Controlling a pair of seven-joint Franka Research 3 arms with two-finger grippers.
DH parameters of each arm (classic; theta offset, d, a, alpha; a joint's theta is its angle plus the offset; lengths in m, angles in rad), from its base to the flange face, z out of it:
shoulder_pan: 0 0.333 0 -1.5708
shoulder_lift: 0 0 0 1.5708
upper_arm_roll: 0 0.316 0.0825 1.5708
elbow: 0 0 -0.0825 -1.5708
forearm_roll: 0 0.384 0 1.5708
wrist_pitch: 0 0 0.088 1.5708
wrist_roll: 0 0.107 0 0
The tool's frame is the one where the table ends.
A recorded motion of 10 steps. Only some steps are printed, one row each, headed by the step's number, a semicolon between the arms.
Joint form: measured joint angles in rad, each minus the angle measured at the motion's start. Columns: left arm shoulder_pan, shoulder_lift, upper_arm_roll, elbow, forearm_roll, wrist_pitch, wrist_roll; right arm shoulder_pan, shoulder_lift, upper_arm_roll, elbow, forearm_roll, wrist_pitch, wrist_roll.
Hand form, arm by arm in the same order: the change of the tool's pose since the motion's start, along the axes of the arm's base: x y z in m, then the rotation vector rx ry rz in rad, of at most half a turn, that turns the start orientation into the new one. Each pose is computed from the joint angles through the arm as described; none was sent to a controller.
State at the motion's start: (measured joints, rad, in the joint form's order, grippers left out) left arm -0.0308 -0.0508 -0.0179 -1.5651 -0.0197 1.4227 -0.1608; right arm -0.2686 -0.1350 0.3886 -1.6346 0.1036 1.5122 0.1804
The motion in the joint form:
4: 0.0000 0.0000 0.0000 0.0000 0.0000 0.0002 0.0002; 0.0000 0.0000 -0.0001 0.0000 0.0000 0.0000 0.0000
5: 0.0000 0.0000 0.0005 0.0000 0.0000 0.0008 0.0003; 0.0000 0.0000 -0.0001 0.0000 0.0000 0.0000 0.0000
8: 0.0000 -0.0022 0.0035 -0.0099 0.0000 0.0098 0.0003; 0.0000 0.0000 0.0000 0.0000 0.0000 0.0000 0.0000
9: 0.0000 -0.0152 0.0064 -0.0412 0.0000 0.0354 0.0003; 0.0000 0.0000 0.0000 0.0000 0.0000 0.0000 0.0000
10: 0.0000 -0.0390 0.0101 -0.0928 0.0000 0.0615 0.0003; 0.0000 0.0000 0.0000 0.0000 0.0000 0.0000 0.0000
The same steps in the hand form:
4: 0.0000 0.0000 0.0000 0.0000 -0.0002 -0.0002; 0.0000 -0.0001 0.0000 0.0000 0.0000 -0.0001
5: 0.0001 0.0003 0.0001 -0.0001 -0.0008 0.0002; 0.0000 -0.0001 0.0000 0.0000 0.0000 -0.0001
8: 0.0004 0.0019 -0.0026 -0.0003 -0.0021 0.0034; 0.0000 0.0000 0.0000 0.0000 0.0000 0.0000
9: -0.0010 0.0035 -0.0082 -0.0006 -0.0094 0.0068; 0.0000 0.0000 0.0000 0.0000 0.0000 0.0000
10: -0.0063 0.0057 -0.0176 -0.0006 -0.0077 0.0110; 0.0000 0.0000 0.0000 0.0000 0.0000 0.0000

